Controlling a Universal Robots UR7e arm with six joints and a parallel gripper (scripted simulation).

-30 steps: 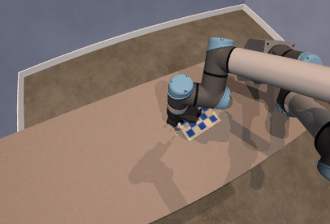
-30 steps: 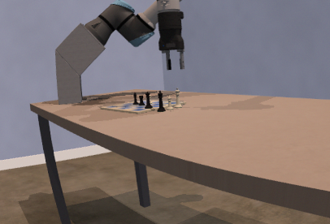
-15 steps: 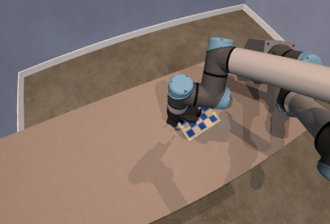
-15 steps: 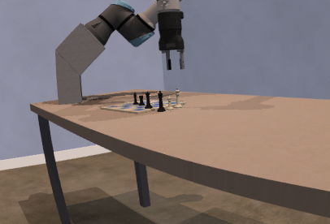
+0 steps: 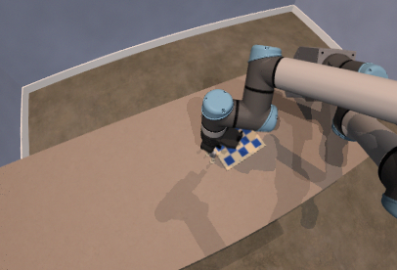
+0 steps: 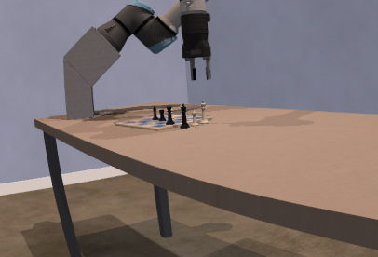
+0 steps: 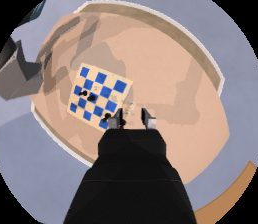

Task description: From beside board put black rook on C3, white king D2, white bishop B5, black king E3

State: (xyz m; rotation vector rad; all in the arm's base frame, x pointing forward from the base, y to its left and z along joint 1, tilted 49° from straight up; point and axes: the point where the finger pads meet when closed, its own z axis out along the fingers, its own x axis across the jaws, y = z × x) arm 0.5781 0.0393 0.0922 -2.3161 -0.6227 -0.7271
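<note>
My hand is 110 mm above the white king. From my hand the other things lie so: black king (20 mm ahead, 80 mm to the right, 110 mm below); chessboard (130 mm behind, 70 mm to the right, 140 mm below); white bishop (10 mm ahead, 40 mm to the right, 120 mm below).
</note>
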